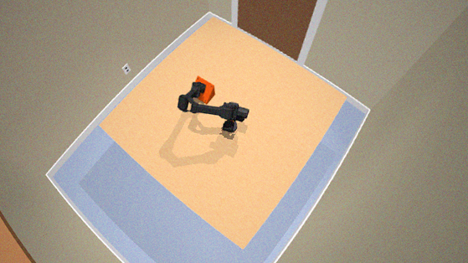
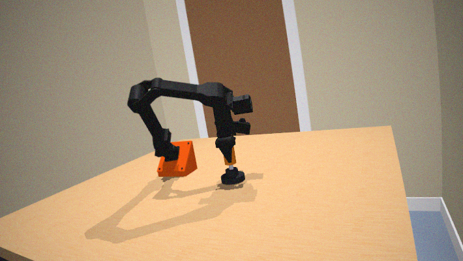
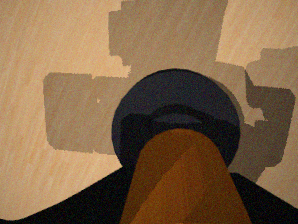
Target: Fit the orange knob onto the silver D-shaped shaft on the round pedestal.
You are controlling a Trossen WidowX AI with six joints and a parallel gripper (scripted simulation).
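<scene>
Now: gripper tip 3 cm below the orange knob. Round my gripper tip: round pedestal: 4 cm below.
</scene>
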